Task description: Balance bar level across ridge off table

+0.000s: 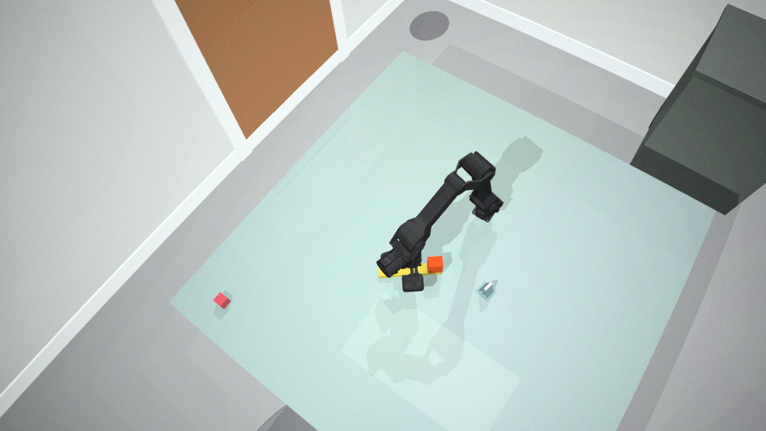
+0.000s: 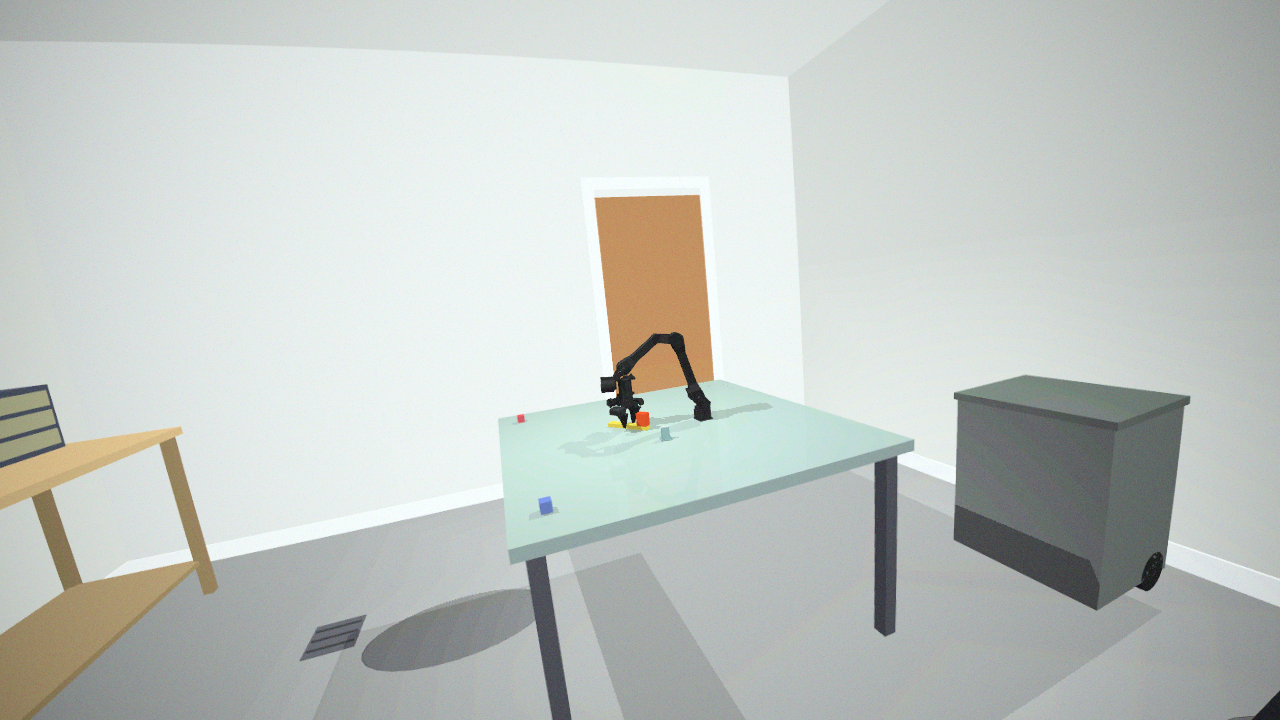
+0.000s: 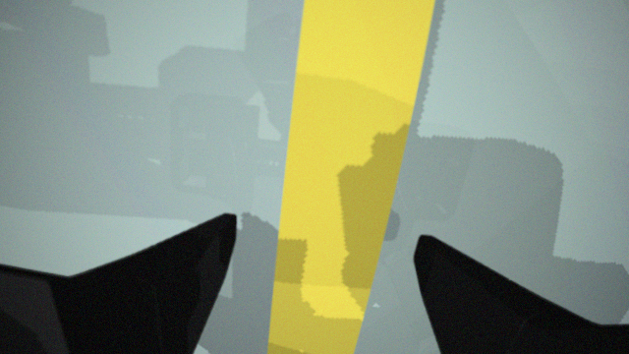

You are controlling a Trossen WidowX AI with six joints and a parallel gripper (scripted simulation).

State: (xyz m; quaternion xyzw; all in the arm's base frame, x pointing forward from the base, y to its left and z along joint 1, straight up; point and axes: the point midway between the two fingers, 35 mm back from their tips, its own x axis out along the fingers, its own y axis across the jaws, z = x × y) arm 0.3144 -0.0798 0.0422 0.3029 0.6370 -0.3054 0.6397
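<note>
The ridge is 230 mm to the left of my gripper tip, 80 mm behind it and 40 mm above it. Round my gripper tip: blue cube: 580 mm to the left, 430 mm ahead, 10 mm above; then small red cube: 430 mm ahead, 420 mm to the right, 10 mm above.
</note>
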